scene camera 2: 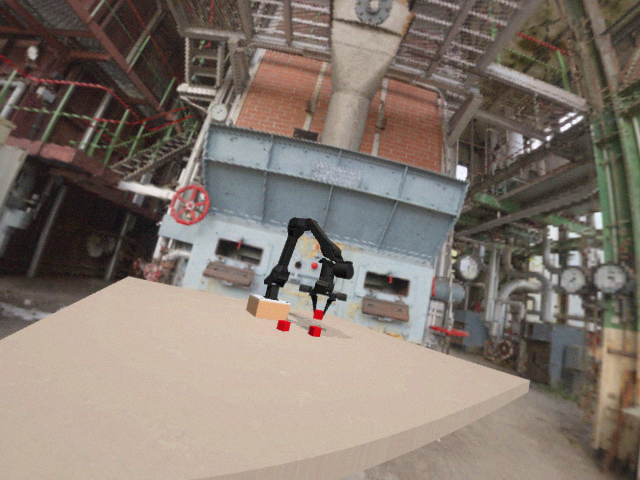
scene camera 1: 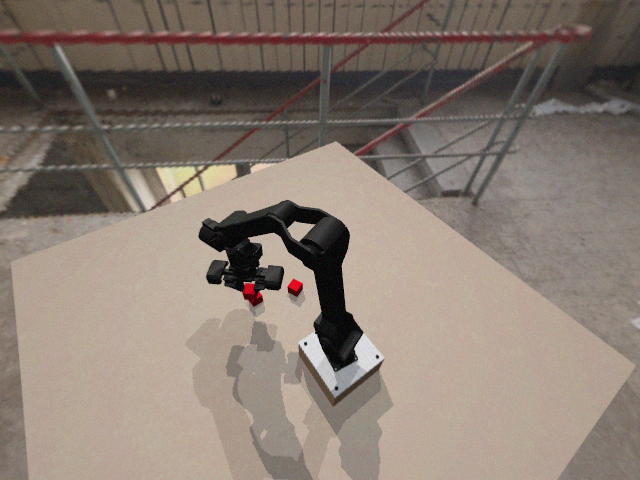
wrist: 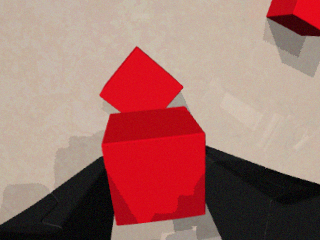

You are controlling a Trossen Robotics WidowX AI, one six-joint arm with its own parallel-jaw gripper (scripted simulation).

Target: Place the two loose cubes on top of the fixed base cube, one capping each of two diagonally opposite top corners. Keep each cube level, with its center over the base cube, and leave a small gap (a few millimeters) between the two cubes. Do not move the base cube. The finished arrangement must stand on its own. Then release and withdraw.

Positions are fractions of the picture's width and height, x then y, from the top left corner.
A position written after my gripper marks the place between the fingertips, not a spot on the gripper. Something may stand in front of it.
Labels:
my gripper: scene camera 2 0.50,0.66; scene camera 1 0.39,0.61; wrist 0.48,0.67

